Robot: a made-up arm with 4 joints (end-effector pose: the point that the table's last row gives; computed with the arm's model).
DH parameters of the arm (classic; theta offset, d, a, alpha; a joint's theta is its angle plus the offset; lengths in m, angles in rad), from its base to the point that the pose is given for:
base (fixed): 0 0.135 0 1.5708
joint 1: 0 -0.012 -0.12 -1.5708
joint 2: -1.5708 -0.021 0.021 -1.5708
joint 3: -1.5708 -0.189 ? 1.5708
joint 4: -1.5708 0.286 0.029 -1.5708
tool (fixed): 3.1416 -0.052 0 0
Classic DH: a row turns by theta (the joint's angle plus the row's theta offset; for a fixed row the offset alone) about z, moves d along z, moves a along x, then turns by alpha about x.
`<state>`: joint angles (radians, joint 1 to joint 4).
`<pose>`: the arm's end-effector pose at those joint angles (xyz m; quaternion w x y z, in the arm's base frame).
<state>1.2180 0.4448 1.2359 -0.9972</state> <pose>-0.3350 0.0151 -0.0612 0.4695 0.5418 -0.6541 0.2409</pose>
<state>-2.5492 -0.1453 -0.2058 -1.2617</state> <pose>0.1466 0.2900 0.3276 0.7890 -0.0345 0.6014 0.1205</pose>
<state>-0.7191 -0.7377 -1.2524 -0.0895</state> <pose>-0.3735 0.1995 0.0692 0.6532 -0.6175 0.4349 -0.0535</pose>
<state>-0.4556 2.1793 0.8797 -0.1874</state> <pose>-0.0420 -0.2558 0.3694 0.3645 0.4404 0.4301 0.6987</pose>
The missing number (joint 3, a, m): 0.045
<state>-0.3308 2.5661 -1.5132 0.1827</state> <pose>-0.0302 -0.1070 -0.1788 0.3667 -0.1427 -0.5842 0.7098</pose>
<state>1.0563 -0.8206 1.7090 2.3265</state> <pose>-0.4026 0.0535 -0.0728 0.6632 0.1768 0.1150 0.7181</pose>
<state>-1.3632 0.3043 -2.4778 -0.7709</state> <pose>-0.2265 -0.2823 0.3014 0.3499 -0.4078 -0.0431 0.8423</pose>
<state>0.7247 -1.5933 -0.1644 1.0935</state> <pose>0.1299 0.2544 0.2212 0.6742 0.5269 0.1855 -0.4832</pose>
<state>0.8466 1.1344 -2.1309 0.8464</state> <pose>0.1488 -0.2735 -0.1201 0.4083 -0.6838 -0.4702 -0.3804</pose>
